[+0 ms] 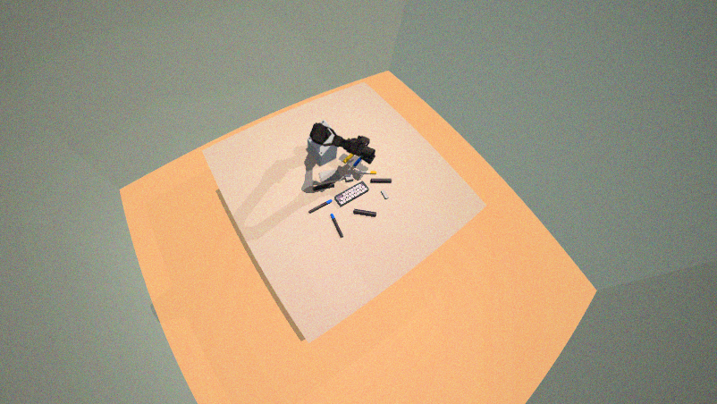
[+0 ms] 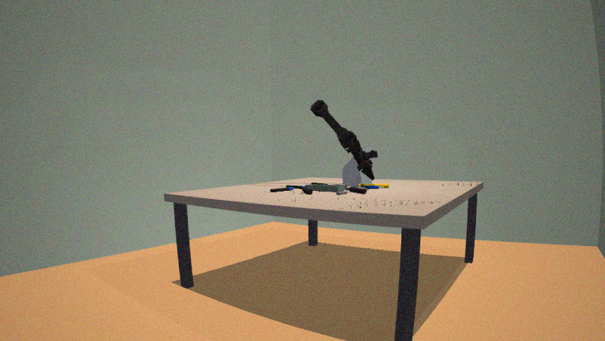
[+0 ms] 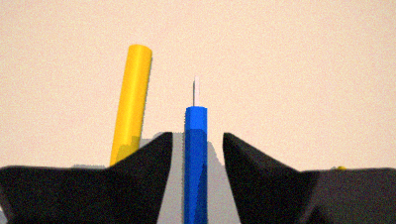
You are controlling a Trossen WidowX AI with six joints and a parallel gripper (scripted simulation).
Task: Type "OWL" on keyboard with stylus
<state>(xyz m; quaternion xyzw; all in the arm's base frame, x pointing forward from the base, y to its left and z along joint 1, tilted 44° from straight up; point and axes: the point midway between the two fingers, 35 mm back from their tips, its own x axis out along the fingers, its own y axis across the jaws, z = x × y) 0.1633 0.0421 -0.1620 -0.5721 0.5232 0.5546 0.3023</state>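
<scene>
The blue stylus lies 4 cm below my gripper tip and 1 cm to the left of it. Also, from my gripper tip: grey block (14 cm to the right, 8 cm ahead, 3 cm below); yellow-tipped marker (11 cm ahead, 4 cm below, 2 cm to the right); yellow cylinder (5 cm behind, 4 cm below, 2 cm to the right).
</scene>
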